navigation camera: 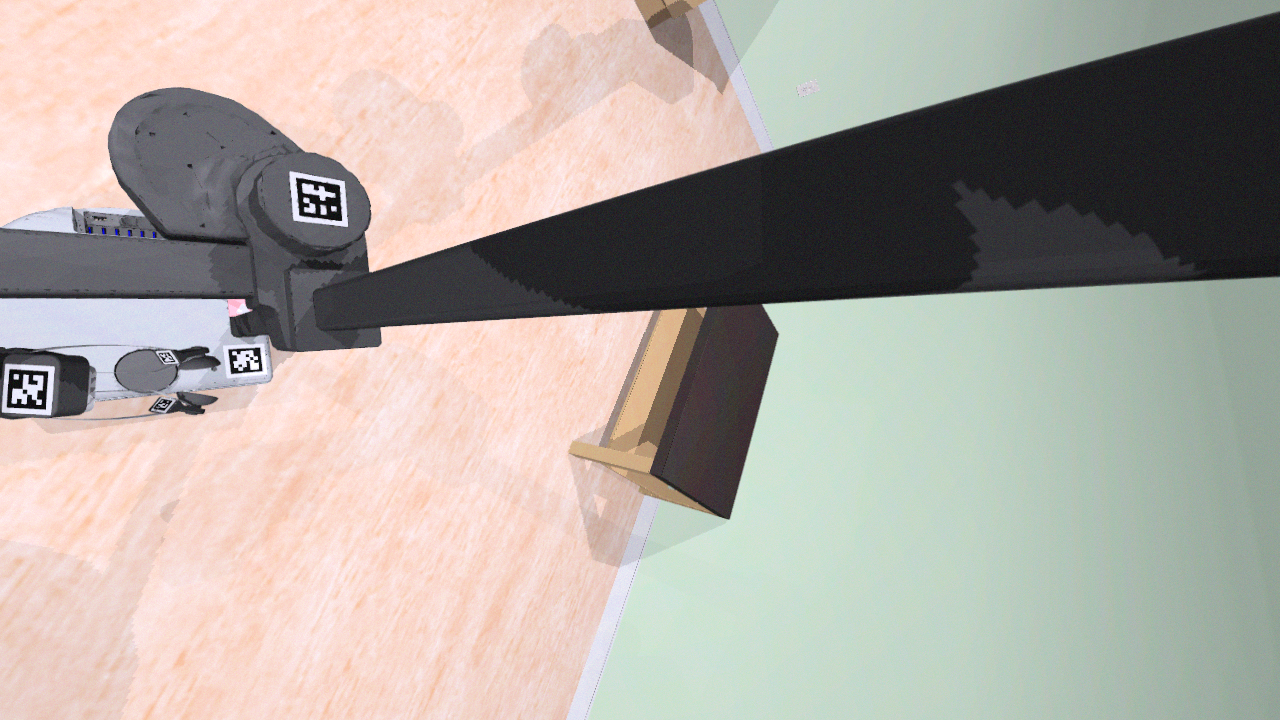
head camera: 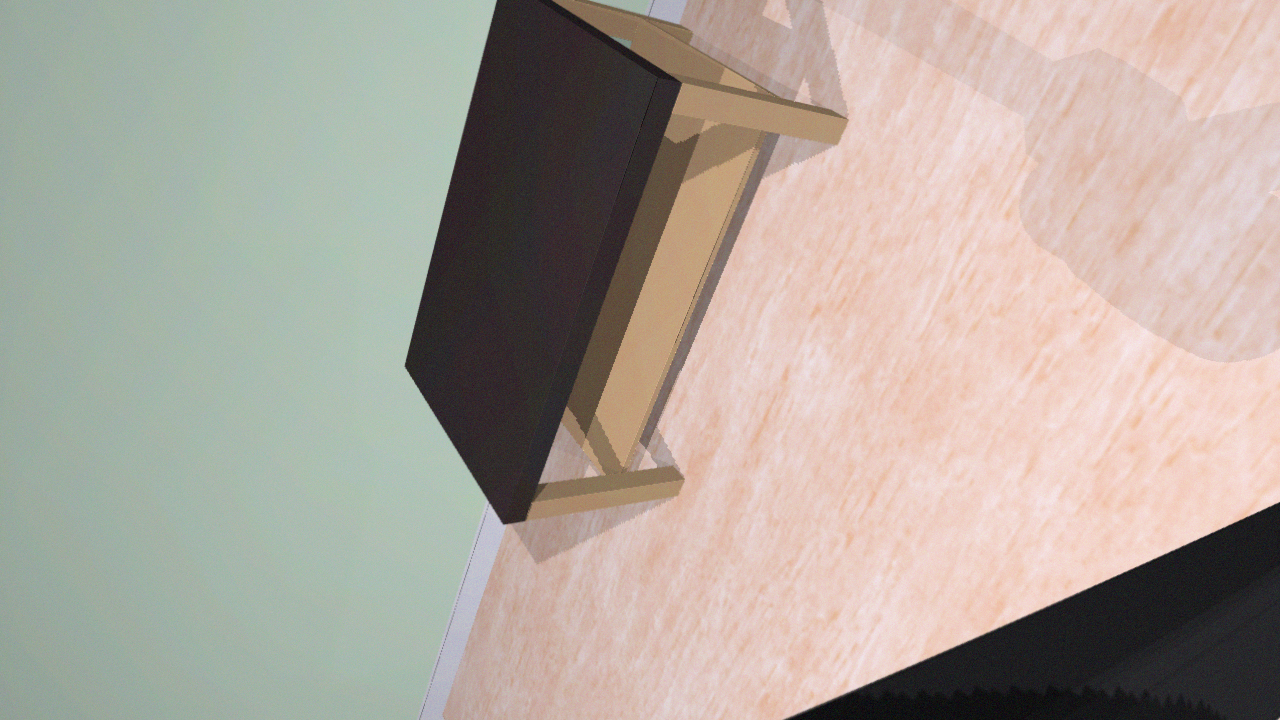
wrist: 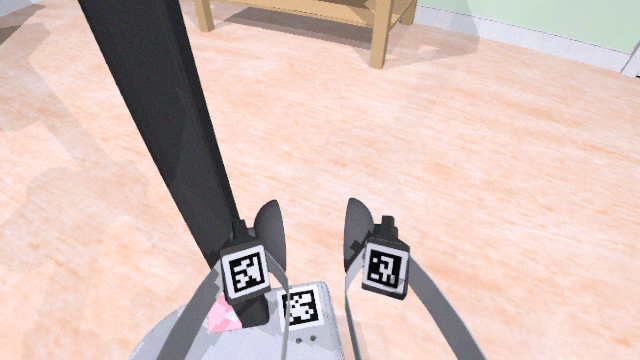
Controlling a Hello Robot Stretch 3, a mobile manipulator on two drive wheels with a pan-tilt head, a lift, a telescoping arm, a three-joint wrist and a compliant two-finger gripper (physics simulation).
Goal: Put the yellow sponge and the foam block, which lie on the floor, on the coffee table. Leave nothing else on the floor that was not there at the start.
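Seen in the pictures: gripper, fingertip midpoint: (navigation camera: 214, 380); robot's base at its link origin: (navigation camera: 147, 365).
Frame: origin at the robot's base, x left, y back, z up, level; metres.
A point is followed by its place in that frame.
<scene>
The coffee table (head camera: 537, 268) {x 1.398, y -0.199, z 0.450 m} (navigation camera: 716, 411) {x 1.393, y -0.303, z 0.450 m} (wrist: 381, 40) has a dark top, light wood legs and a lower shelf. It stands by the green wall, and no objects show on the visible part of its top. In the wrist view its legs and shelf show at the top edge. My gripper (navigation camera: 204, 380) {x 0.064, y -0.009, z 0.466 m} (wrist: 313, 223) {x 0.064, y -0.009, z 0.466 m} is open, with nothing between the fingers; it is above my base, apart from the table. The yellow sponge and the foam block do not show in these views.
My black mast (head camera: 1074, 644) {x 0.132, y 0.048, z 1.108 m} (navigation camera: 805, 223) {x 0.116, y 0.066, z 1.206 m} (wrist: 160, 125) crosses the views and hides part of the table in the navigation view. My pale base (wrist: 300, 347) is below the gripper. A wooden piece (navigation camera: 666, 10) {x 1.637, y 1.422, z 0.112 m} shows at the navigation view's top edge, near the wall.
</scene>
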